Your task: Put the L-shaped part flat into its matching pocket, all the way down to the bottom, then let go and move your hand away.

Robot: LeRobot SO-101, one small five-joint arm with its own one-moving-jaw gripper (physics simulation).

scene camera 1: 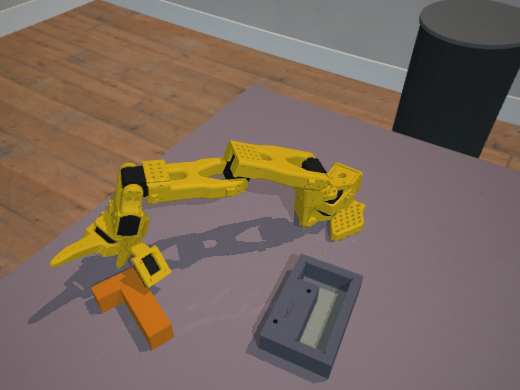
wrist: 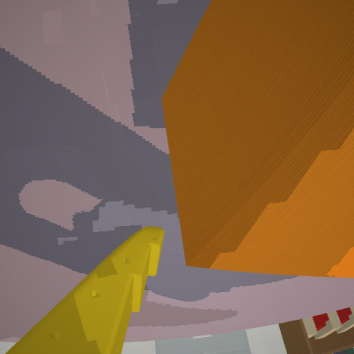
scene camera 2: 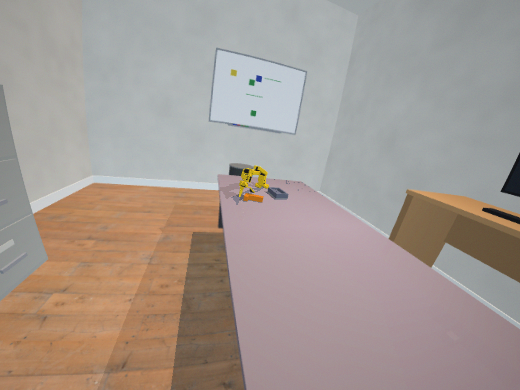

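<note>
The orange L-shaped part lies flat on the table, left of the grey block. The block's L-shaped pocket is empty and shows a pale floor. My gripper is fully open and empty, its jaws spread wide beside the part's short arm, on the side towards the table's left edge. The fixed jaw shows in the wrist view, left of and apart from the part; the moving jaw is out of that picture. The wrist camera housing partly covers the part's corner in scene camera 1.
The mauve table carries the arm; its left edge is near the gripper. The arm's base stands behind the block. A dark round bin stands beyond the table's far edge. A wooden desk stands off to the right.
</note>
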